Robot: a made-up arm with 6 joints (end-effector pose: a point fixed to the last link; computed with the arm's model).
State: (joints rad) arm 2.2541 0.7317 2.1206 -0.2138 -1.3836 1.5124
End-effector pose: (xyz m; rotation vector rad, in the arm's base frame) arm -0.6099 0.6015 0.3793 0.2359 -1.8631 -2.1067
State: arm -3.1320 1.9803 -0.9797 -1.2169 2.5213 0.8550
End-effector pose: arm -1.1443 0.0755 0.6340 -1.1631 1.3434 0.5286
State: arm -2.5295 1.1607 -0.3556 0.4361 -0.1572 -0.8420
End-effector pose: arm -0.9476 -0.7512 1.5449 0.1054 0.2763 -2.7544
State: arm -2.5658 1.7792 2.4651 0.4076 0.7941 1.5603
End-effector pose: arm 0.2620 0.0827 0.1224 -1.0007 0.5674 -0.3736
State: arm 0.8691 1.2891 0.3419 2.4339 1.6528 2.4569
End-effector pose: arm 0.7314 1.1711 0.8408 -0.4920 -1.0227 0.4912
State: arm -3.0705 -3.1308 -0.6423 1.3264 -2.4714 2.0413
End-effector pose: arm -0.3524 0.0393 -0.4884 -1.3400 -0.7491 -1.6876
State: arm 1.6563 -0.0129 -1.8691 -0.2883 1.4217 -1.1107
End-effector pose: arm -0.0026 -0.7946 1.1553 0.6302 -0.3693 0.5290
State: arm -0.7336 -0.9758 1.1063 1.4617 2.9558 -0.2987
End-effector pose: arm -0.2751 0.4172 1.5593 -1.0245 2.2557 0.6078
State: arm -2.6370 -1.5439 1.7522 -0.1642 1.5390 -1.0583
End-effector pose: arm 0.2687 0.0695 1.3714 -1.3134 -1.5832 2.2640
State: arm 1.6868 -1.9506 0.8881 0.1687 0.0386 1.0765
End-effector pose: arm 0.1023 -1.4244 0.8176 -0.8975 1.4954 -2.3733
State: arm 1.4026 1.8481 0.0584 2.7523 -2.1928 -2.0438
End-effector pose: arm 0.2313 1.1617 0.0615 -0.4682 2.2083 -1.1252
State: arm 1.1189 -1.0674 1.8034 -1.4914 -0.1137 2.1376
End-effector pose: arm -0.0611 0.1421 1.6402 0.1962 0.3708 1.8240
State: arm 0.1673 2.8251 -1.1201 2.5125 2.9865 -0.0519
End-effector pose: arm 0.7340 0.1929 0.0156 0.9361 -0.6751 -2.3334
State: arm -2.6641 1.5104 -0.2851 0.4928 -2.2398 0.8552
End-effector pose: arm -1.0263 -0.5263 0.9381 -1.6983 -0.5676 -1.2085
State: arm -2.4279 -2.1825 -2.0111 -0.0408 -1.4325 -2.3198
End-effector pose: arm -0.1638 -0.2420 0.0343 0.3606 -1.2130 1.6149
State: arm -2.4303 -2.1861 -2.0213 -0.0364 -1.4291 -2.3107
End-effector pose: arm -0.1684 -0.2445 0.0432 0.3548 -1.2003 1.6240
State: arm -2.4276 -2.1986 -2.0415 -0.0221 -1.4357 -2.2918
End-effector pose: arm -0.1769 -0.2502 0.0645 0.3454 -1.1529 1.6524
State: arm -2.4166 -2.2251 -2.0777 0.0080 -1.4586 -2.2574
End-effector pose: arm -0.1896 -0.2597 0.1057 0.3316 -1.0485 1.7103
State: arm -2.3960 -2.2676 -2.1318 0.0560 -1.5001 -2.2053
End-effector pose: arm -0.2029 -0.2706 0.1693 0.3156 -0.8761 1.7984
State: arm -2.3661 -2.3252 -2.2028 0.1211 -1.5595 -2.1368
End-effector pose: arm -0.2105 -0.2773 0.2526 0.3005 -0.6339 1.9074
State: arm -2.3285 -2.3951 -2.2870 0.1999 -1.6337 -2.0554
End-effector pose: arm -0.2069 -0.2734 0.3469 0.2893 -0.3286 2.0202
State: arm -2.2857 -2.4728 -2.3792 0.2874 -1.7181 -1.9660
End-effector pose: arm -0.1903 -0.2546 0.4404 0.2822 0.0244 2.1157
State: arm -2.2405 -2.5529 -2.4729 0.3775 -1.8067 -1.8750
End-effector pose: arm -0.1641 -0.2214 0.5208 0.2767 0.4003 2.1749
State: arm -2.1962 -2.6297 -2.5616 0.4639 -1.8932 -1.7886
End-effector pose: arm -0.1343 -0.1794 0.5809 0.2691 0.7685 2.1880
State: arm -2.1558 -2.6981 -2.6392 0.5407 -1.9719 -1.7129
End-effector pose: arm -0.1069 -0.1364 0.6195 0.2565 1.0977 2.1588
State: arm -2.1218 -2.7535 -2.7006 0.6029 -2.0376 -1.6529
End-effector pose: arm -0.0857 -0.0998 0.6405 0.2390 1.3616 2.1045
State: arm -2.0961 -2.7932 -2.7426 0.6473 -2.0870 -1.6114
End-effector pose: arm -0.0716 -0.0741 0.6496 0.2200 1.5462 2.0475
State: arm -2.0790 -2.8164 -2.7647 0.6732 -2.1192 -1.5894
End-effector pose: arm -0.0643 -0.0605 0.6520 0.2025 1.6510 2.0065
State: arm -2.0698 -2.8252 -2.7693 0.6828 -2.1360 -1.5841
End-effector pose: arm -0.0623 -0.0575 0.6507 0.1895 1.6879 1.9885
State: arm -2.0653 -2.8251 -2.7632 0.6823 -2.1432 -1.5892
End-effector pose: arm -0.0633 -0.0610 0.6478 0.1799 1.6840 1.9870
